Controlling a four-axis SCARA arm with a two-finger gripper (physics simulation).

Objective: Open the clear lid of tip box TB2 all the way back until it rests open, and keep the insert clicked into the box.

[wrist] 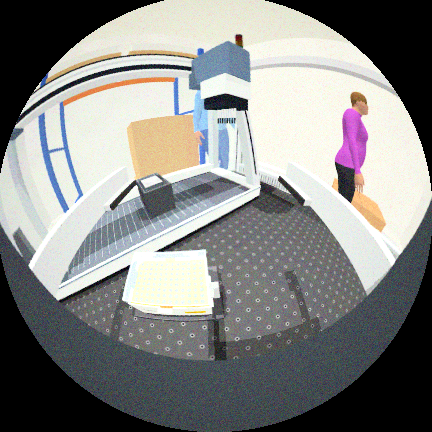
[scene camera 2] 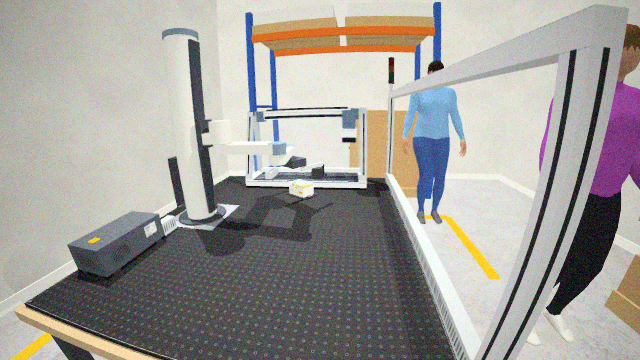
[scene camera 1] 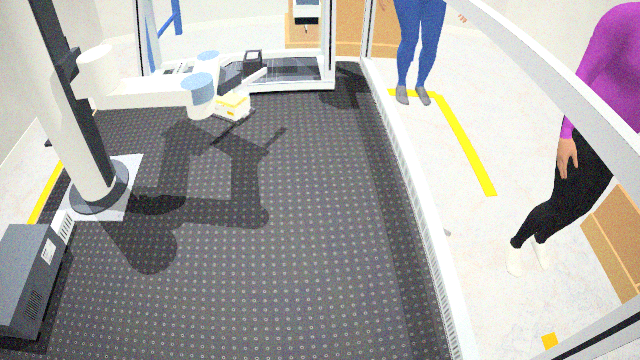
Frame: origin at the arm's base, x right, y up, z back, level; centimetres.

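Seen in the pictures: gripper, between the fingertips: [wrist: 204, 167] [scene camera 2: 311, 161] [scene camera 1: 246, 64]; arm's base, origin of its link: [scene camera 2: 203, 216] [scene camera 1: 100, 188].
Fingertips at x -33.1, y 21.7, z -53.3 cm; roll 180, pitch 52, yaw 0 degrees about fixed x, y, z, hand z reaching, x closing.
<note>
Offsets run from my fingertips to a thing's top centre. "pt": to the spot under its first point.
Tip box TB2, a small white box {dx -1.0, dy -12.7, dz +7.2 cm} [scene camera 1: 232, 106] [scene camera 2: 301, 189] [wrist: 170, 285] with yellow-orange markings, sits upright on a dark holder on the dotted table. The pale yellow gridded insert shows inside its top in the wrist view. The clear lid is hard to make out; it appears to lie down over the top, and I cannot tell if it is latched. My gripper [wrist: 204, 167] is open and empty, its two fingers wide apart. It is above the table and apart from the box, which shows low and left of centre in the wrist view. The arm partly hides the gripper in scene camera 1.
A white-framed gantry {pt dx -11.9, dy -18.1, dz -16.8 cm} [scene camera 1: 295, 87] [scene camera 2: 306, 184] [wrist: 210, 212] stands behind the box, with a dark block {pt dx -18.4, dy -8.8, dz -0.2 cm} [scene camera 1: 252, 62] [scene camera 2: 317, 171] [wrist: 156, 192] on its deck. A grey controller {pt dx +73.1, dy -8.9, dz +58.5 cm} [scene camera 1: 25, 270] [scene camera 2: 117, 242] stands at the left. A white rail [scene camera 1: 415, 200] [scene camera 2: 425, 250] borders the table's right side. Two people stand beyond it.
</note>
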